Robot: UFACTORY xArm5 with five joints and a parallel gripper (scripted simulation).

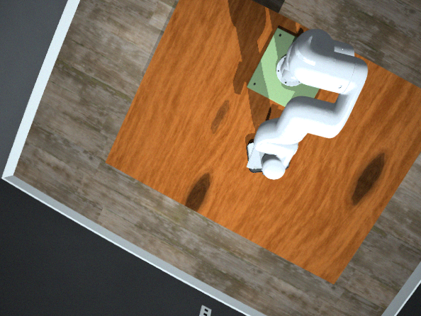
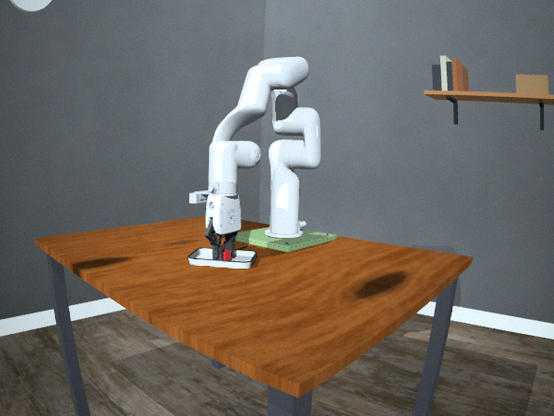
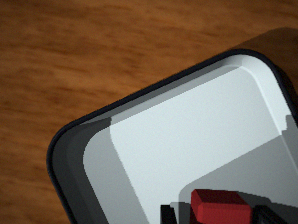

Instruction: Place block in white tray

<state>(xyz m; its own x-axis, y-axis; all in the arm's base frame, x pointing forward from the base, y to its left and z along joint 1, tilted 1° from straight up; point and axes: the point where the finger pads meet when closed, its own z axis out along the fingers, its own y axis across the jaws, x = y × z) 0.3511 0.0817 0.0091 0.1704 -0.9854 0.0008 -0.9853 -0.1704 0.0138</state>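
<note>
The red block is 1 cm below my hand. The rest, counted from my hand: white tray (2 cm below).
</note>
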